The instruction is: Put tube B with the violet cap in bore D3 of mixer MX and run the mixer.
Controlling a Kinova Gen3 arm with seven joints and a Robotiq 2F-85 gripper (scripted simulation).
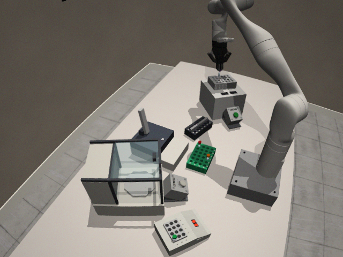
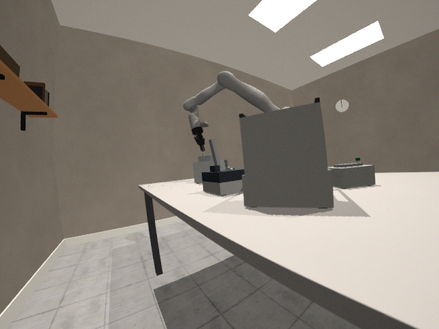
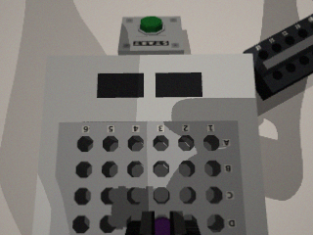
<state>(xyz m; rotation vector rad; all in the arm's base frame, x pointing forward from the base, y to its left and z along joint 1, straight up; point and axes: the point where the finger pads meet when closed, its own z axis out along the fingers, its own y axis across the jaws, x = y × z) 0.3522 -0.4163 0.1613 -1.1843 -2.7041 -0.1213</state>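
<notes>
The shaking block is 70 mm below my hand, 30 mm behind it and 20 mm to the left of it. Round my hand: green start key 160 mm below, 150 mm to the left, 150 mm behind; then red-capped tube 380 mm to the left, 200 mm below, 50 mm behind; then black magnet block 260 mm to the left, 210 mm below.
</notes>
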